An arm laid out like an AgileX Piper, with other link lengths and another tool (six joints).
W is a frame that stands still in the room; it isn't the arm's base.
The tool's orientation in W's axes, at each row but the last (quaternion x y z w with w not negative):
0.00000 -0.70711 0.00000 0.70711
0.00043 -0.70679 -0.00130 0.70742
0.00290 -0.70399 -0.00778 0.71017
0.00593 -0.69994 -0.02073 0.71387
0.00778 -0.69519 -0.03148 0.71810
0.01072 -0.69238 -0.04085 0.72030
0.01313 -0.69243 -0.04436 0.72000
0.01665 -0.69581 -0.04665 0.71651
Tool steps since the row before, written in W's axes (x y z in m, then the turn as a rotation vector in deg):
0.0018 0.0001 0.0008 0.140 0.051 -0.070
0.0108 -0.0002 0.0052 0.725 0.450 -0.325
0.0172 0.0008 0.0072 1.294 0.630 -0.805
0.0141 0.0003 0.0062 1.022 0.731 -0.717
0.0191 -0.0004 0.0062 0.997 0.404 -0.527
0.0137 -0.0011 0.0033 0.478 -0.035 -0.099
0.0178 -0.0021 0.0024 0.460 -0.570 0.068
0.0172 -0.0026 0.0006 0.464 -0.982 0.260
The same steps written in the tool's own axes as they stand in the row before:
0.0008 0.0001 -0.0018 -0.070 0.051 -0.140
0.0052 -0.0002 -0.0108 -0.325 0.450 -0.725
0.0073 0.0010 -0.0171 -0.803 0.627 -1.297
0.0065 0.0008 -0.0140 -0.724 0.725 -1.021
0.0068 0.0006 -0.0189 -0.517 0.408 -1.000
0.0039 -0.0003 -0.0136 -0.078 -0.021 -0.483
0.0032 -0.0011 -0.0178 0.132 -0.541 -0.481
0.0013 -0.0018 -0.0173 0.360 -0.934 -0.496

